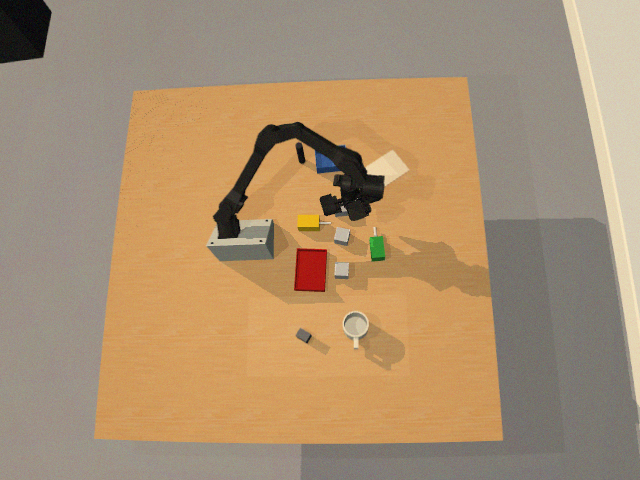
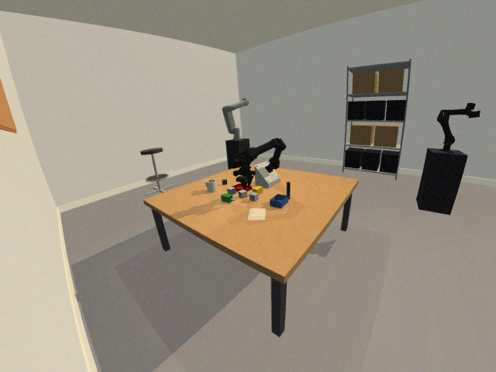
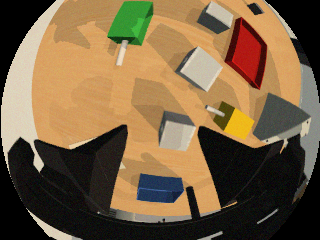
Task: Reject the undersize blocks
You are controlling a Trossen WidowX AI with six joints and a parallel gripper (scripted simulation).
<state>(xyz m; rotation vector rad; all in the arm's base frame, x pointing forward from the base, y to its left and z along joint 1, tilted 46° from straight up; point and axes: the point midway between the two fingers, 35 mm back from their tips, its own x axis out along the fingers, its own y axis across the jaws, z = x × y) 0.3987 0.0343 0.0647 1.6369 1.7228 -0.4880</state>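
Right now my gripper tip is 180 mm to the left of the red reject tray, 150 mm past it and 90 mm above it. The rest, counted from my gripper tip: steel block: 190 mm to the right, 70 mm below, 40 mm behind; then yellow gauge: 120 mm behind, 70 mm below, 20 mm to the right; then green GO gauge: 90 mm to the right, 80 mm ahead, 70 mm below.
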